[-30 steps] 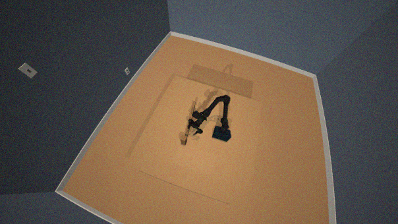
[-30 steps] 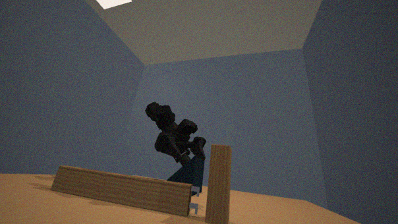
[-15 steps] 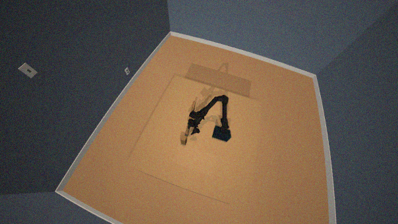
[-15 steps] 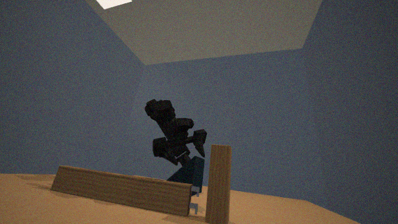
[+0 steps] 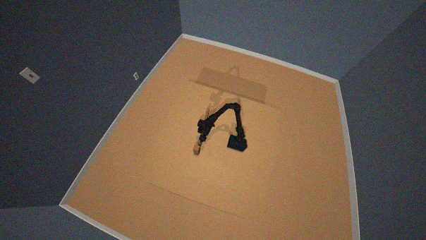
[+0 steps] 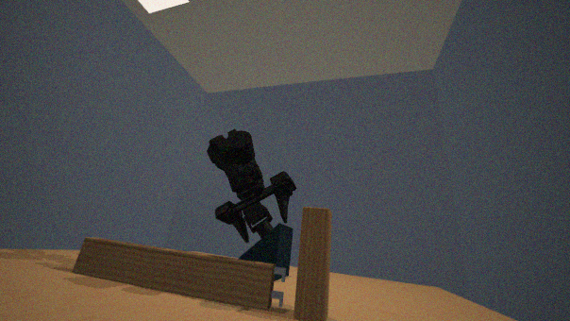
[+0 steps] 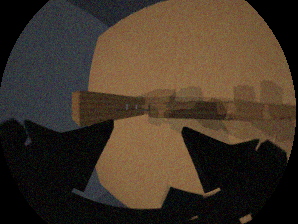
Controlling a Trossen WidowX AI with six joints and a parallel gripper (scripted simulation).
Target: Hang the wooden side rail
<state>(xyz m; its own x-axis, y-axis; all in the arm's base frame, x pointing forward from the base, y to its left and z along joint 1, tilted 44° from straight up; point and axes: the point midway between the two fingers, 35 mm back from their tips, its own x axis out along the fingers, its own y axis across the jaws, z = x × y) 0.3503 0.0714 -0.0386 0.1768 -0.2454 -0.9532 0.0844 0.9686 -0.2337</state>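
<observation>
The headboard post is 20 mm ahead of my gripper tip, 100 mm to the left of it and 40 mm below it.
</observation>
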